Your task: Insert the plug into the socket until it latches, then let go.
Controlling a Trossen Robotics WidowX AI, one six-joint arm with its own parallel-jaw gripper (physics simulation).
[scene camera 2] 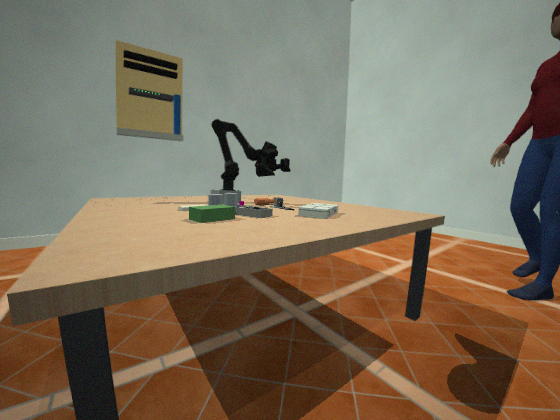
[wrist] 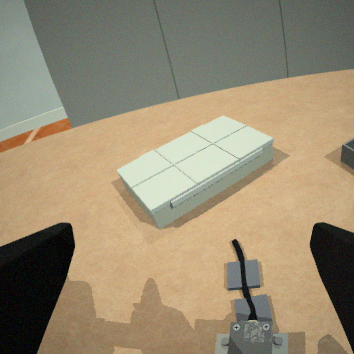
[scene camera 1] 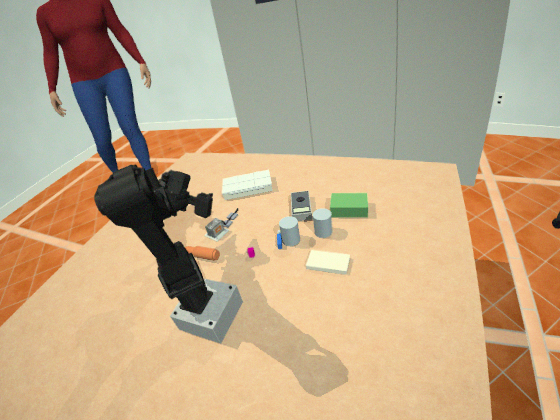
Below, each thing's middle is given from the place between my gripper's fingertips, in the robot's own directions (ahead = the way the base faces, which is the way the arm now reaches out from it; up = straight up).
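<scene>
The grey socket [wrist: 251,329] has my hand 140 mm above it, 10 mm past it and 10 mm to the left of it. Counting from my hand, I find the white box [scene camera 1: 258,182] 260 mm ahead, 10 mm to the right and 150 mm below. The pale flat block [scene camera 1: 331,262] is 400 mm to the right of my hand, 60 mm behind it and 160 mm below it, while the green block [scene camera 1: 342,204] is 420 mm to the right of my hand, 180 mm ahead of it and 150 mm below it.
</scene>
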